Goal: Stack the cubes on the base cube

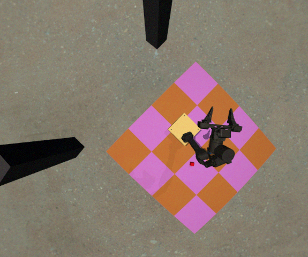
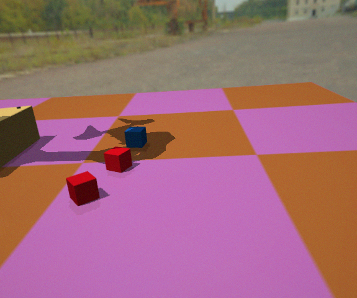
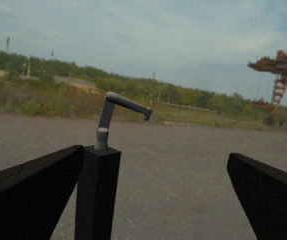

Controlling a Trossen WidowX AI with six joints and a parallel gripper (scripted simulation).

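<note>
The blue base cube is 69 cm below my gripper tip, 41 cm ahead of it and 7 cm to the right of it.
</note>
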